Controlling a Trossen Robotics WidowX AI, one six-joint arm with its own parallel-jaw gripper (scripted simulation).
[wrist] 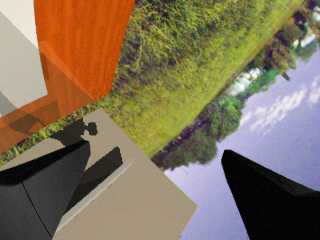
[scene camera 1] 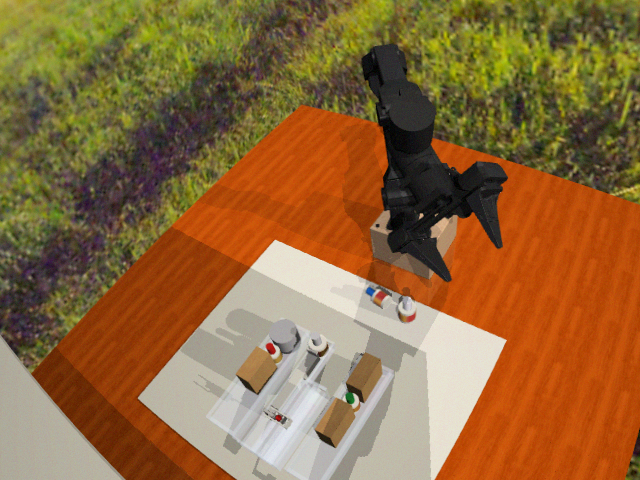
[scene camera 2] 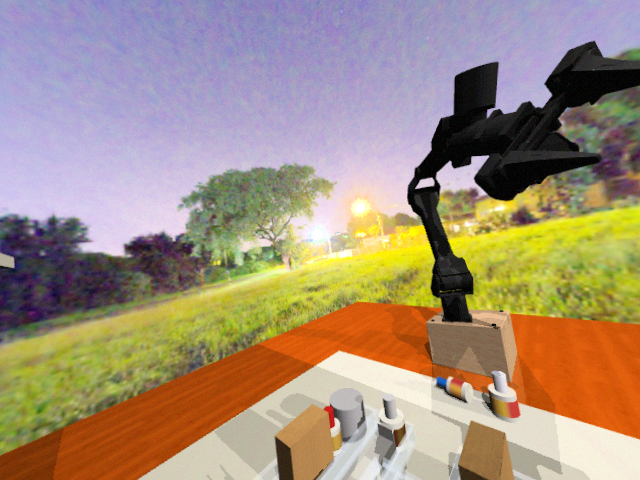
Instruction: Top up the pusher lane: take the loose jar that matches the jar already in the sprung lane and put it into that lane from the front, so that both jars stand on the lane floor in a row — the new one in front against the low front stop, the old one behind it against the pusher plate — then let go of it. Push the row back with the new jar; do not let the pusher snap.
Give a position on a brown block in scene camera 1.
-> At 258, 369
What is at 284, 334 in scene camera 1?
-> A grey cylinder.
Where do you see a grey cylinder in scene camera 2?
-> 347, 403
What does my gripper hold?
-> Nothing.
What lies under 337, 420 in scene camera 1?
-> A brown block.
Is my gripper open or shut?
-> Open.
